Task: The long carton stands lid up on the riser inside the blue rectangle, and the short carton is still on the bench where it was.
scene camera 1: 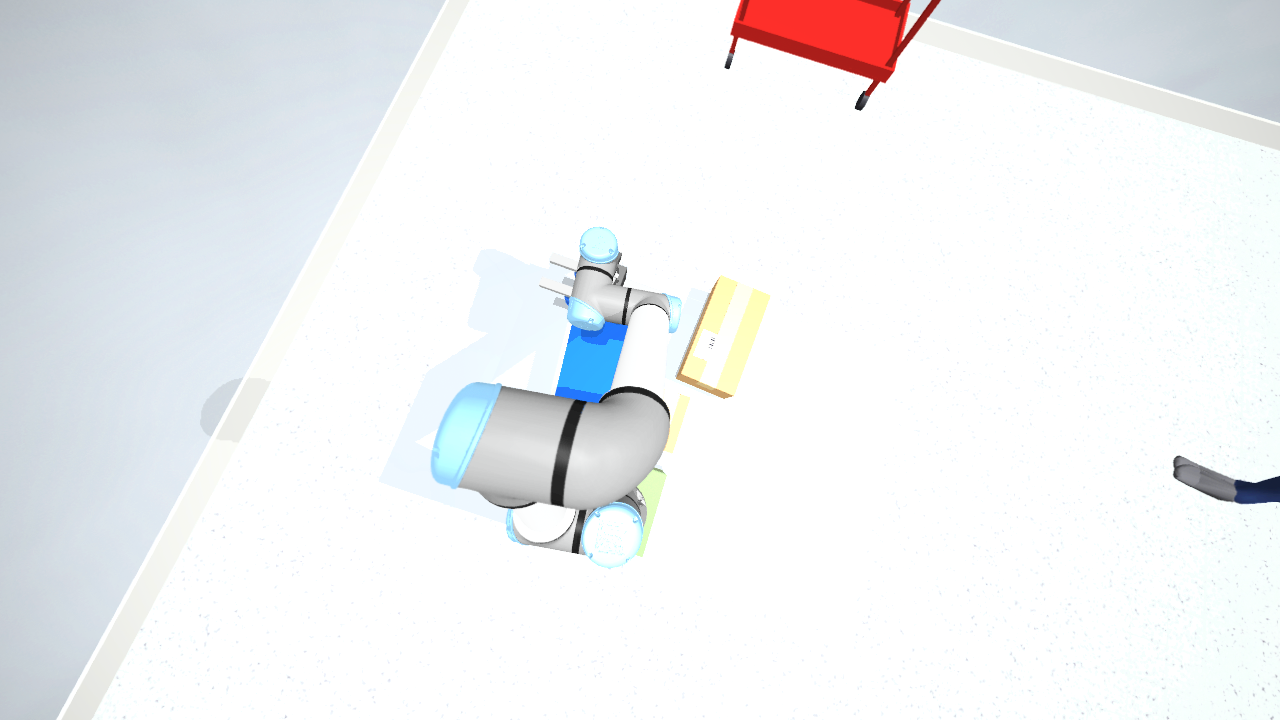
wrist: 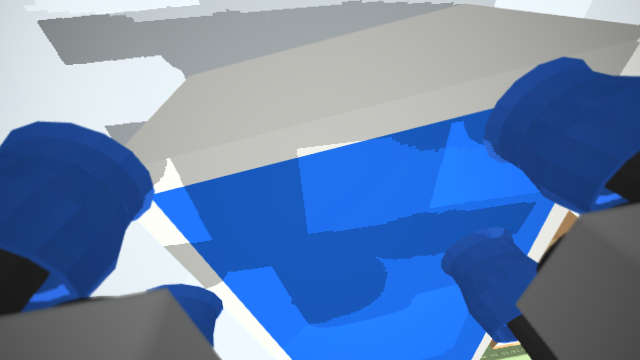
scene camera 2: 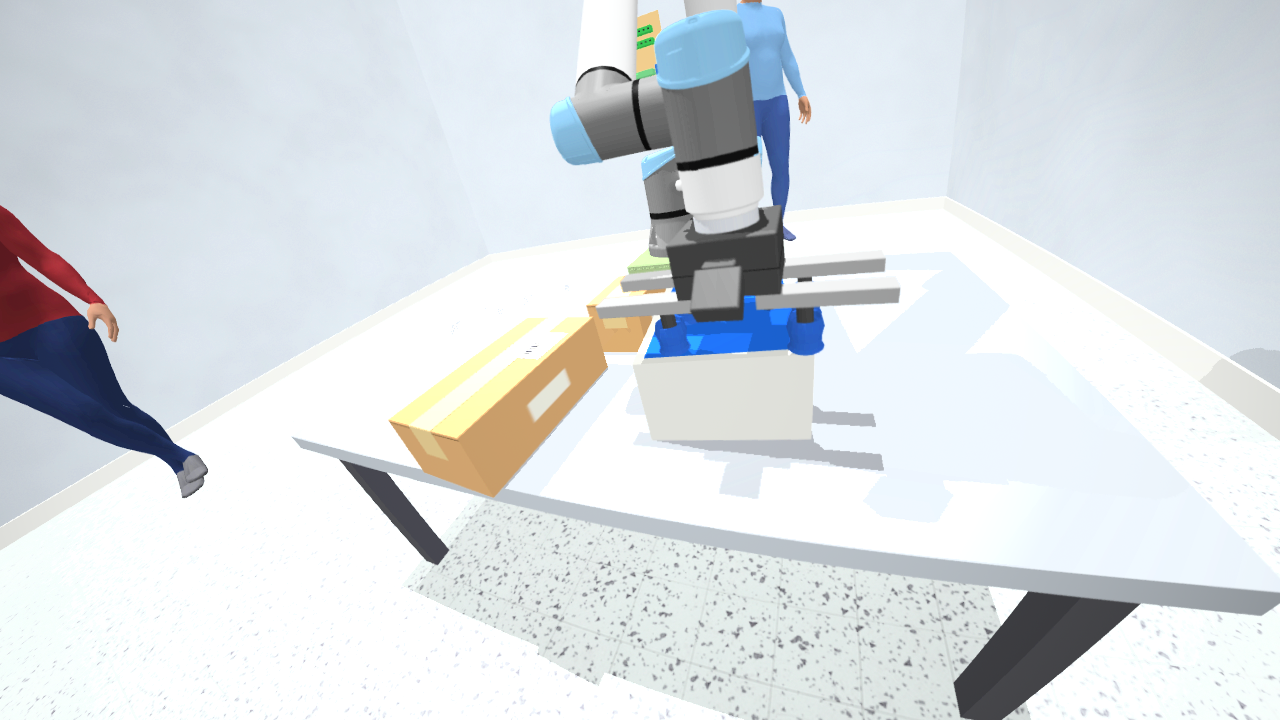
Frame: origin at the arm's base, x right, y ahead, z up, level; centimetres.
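Seen in the pictures: end effector, tool point: [wrist: 331, 227] [scene camera 2: 740, 330].
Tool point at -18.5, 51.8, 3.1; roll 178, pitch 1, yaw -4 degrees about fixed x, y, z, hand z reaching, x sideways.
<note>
Offsets run from my tool point to a thing's middle, as dx, dy, dz. Level surfaces: height alone.
The long carton @[+35.7, +0.4, -8.3] [scene camera 1: 729, 331] [scene camera 2: 528, 434] lies lid up on the bench, left of the riser in scene camera 2, with its near end at the bench's front edge. The short carton @[+24.2, -26.7, -8.3] [scene camera 2: 626, 338] is on the bench behind it, partly hidden. The white riser @[+3.4, -14.0, -7.4] [scene camera 2: 729, 398] [wrist: 325, 90] has the blue rectangle @[+3.4, -14.0, -1.5] [scene camera 1: 586, 362] [scene camera 2: 733, 340] [wrist: 250, 215] on top, and no carton shows on it. My gripper [scene camera 2: 739, 333] [wrist: 320, 200] is open, with nothing on its cups, low over the riser's near end. I cannot tell the cups' exact height.
The white bench @[dz -13.5] [scene camera 2: 1074, 519] carries the riser and cartons. A green box [scene camera 1: 656, 510] [scene camera 2: 648, 262] is near the arm's base. A red cart [scene camera 1: 810, 51] stands on the floor beyond. A person in red [scene camera 2: 44, 295] is at the left and one in light blue [scene camera 2: 765, 53] at the back.
</note>
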